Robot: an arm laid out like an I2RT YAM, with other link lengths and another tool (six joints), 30 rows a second.
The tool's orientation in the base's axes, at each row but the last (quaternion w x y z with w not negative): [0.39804, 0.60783, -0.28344, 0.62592]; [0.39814, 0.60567, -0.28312, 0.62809]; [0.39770, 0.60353, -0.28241, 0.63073]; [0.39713, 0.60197, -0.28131, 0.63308]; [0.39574, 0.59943, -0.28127, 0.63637]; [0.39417, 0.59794, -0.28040, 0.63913]
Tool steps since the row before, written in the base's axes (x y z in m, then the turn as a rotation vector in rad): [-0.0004, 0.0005, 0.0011, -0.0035, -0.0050, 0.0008]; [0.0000, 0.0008, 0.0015, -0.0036, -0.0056, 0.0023]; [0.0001, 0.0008, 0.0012, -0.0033, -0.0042, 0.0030]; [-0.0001, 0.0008, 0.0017, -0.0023, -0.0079, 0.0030]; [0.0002, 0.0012, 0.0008, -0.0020, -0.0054, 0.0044]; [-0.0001, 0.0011, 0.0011, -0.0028, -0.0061, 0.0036]
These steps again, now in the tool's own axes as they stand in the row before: [0.0011, 0.0002, -0.0005, -0.0002, 0.0057, 0.0024]; [0.0016, -0.0002, -0.0005, 0.0012, 0.0063, 0.0030]; [0.0013, -0.0004, -0.0005, 0.0021, 0.0054, 0.0021]; [0.0018, -0.0001, -0.0005, 0.0016, 0.0065, 0.0057]; [0.0010, -0.0007, -0.0008, 0.0034, 0.0050, 0.0040]; [0.0013, -0.0004, -0.0008, 0.0024, 0.0060, 0.0040]
